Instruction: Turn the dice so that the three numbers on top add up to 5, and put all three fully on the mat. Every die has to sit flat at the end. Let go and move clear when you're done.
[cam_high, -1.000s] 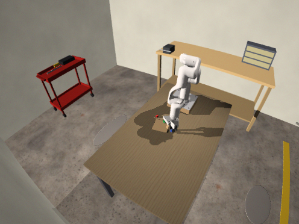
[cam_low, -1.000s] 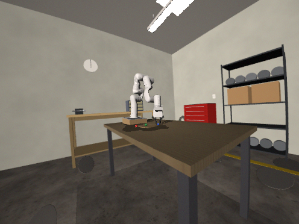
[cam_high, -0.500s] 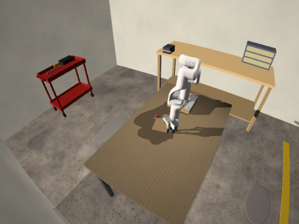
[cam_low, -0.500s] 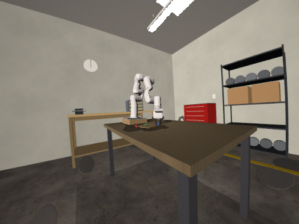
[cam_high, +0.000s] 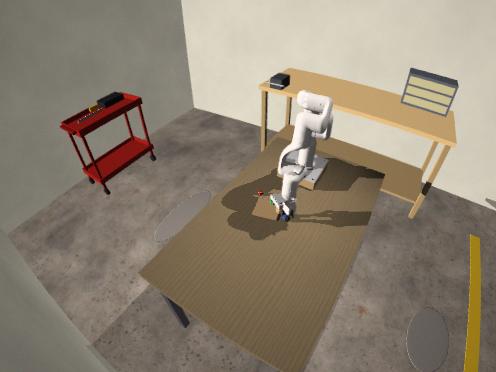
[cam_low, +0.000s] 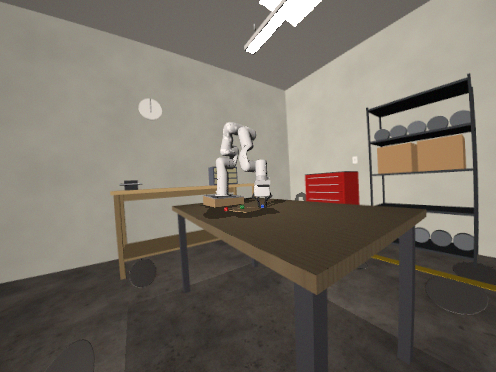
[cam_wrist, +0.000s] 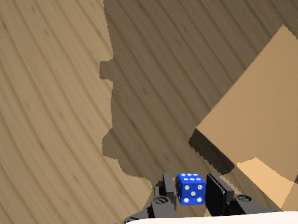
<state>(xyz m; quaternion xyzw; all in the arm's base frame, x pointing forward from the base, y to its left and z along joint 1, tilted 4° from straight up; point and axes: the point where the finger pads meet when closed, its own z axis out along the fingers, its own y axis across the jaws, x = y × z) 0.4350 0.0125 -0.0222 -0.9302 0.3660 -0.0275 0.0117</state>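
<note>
The blue die is 1 cm below my hand. Also, from my hand: tan mat 12 cm to the right, 3 cm behind, 2 cm below; red die 20 cm to the right, 12 cm behind, 1 cm below; green die 11 cm to the right, 8 cm behind, 1 cm below.
</note>
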